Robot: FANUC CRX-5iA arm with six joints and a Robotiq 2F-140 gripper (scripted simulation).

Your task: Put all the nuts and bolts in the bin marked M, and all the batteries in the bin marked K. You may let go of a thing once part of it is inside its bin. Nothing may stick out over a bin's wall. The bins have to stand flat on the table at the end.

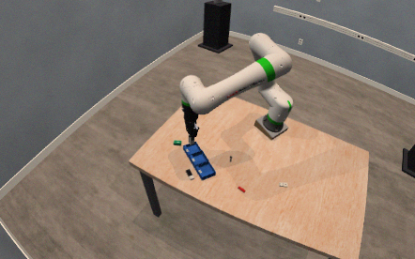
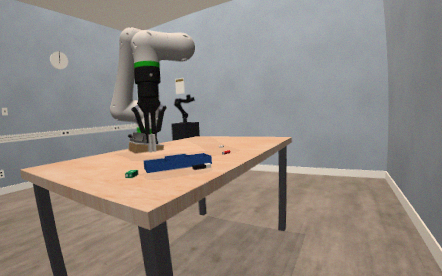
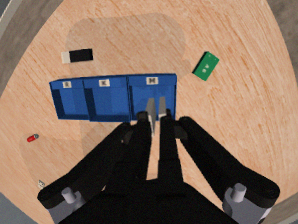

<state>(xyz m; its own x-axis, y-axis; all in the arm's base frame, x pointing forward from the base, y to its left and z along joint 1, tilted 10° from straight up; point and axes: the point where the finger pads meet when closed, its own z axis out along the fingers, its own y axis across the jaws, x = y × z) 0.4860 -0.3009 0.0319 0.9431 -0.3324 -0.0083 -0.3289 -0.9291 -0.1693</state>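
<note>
Right now my hand is 90 mm to the right of the joined blue bins, 80 mm above it and 40 mm short of it. Round my hand: red battery (390 mm to the left, 90 mm below, 50 mm ahead); then green battery (110 mm to the right, 90 mm below, 20 mm ahead); then small dark bolt (220 mm to the left, 100 mm below, 90 mm behind).
</note>
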